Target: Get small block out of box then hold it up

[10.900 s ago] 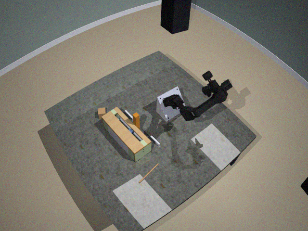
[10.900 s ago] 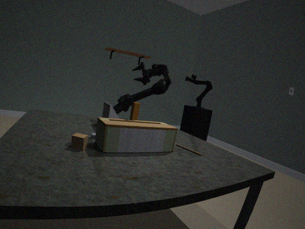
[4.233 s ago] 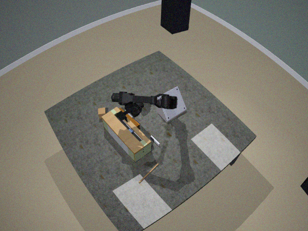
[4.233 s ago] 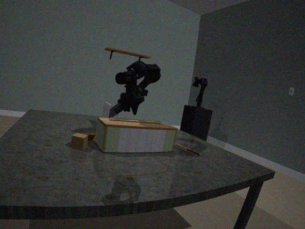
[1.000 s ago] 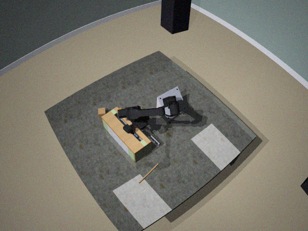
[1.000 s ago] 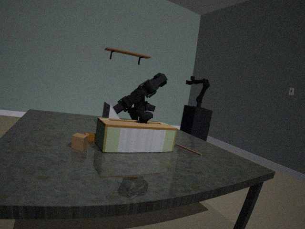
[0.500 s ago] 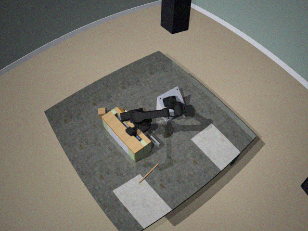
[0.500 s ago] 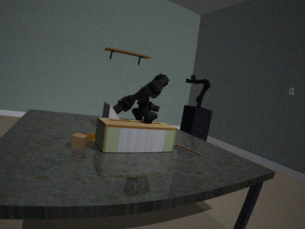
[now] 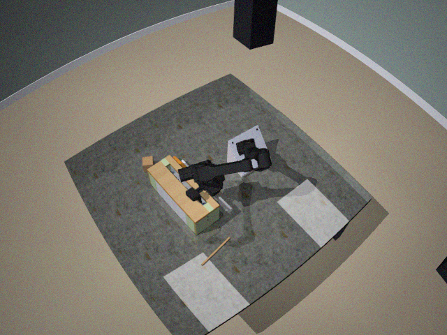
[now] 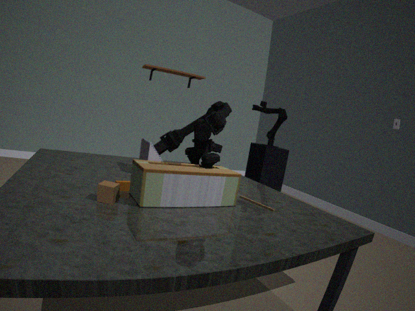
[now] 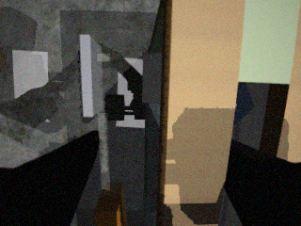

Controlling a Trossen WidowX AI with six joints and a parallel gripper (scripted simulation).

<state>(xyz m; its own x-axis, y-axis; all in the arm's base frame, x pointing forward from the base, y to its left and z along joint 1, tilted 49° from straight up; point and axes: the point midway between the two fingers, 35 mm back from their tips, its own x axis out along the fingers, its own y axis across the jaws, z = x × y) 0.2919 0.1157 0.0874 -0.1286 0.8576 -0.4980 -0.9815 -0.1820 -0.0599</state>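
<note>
Now: the small blue block 40 mm to the left of my gripper tip, 40 mm ahead of it and 10 mm below it. The rest, counted from my gripper tip: tan cube 370 mm to the right, 150 mm ahead, 60 mm below; then box 90 mm to the right, 50 mm ahead, 20 mm below; then orange bar 240 mm to the right, 70 mm below, 10 mm behind.
</note>
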